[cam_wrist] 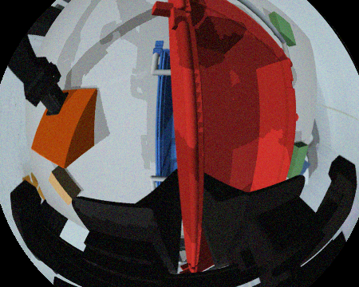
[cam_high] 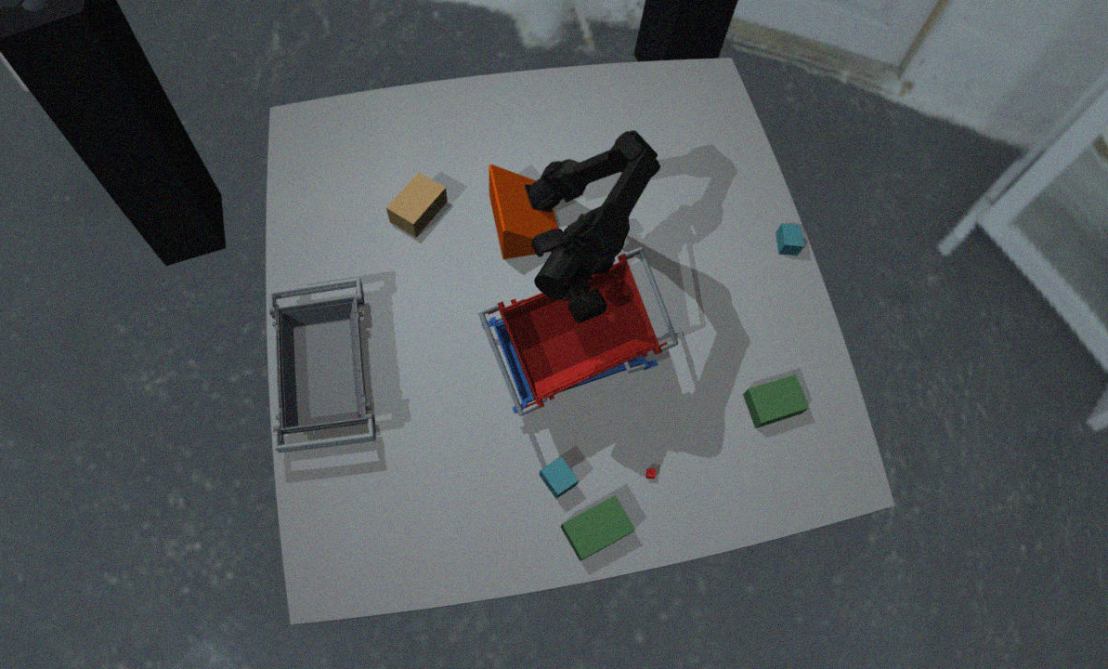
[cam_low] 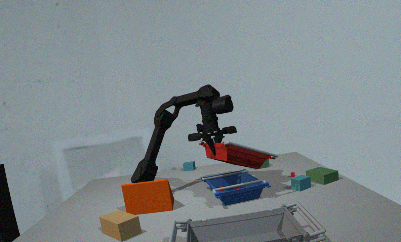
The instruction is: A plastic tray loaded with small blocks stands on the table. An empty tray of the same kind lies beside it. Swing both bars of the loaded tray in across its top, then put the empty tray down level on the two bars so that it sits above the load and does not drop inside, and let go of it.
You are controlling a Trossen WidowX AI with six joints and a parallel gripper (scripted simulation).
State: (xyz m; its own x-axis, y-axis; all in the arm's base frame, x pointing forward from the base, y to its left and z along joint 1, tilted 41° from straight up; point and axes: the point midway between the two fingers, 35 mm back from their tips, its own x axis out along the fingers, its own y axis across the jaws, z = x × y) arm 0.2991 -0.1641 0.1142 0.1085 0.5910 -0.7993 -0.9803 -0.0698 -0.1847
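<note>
My gripper tip is 8 cm short of the red tray and 1 cm to the right of it. The rest, counted from my gripper tip: red cube (35 cm ahead, 9 cm to the left, 17 cm below); then tan block (38 cm behind, 22 cm to the right, 14 cm below).
</note>
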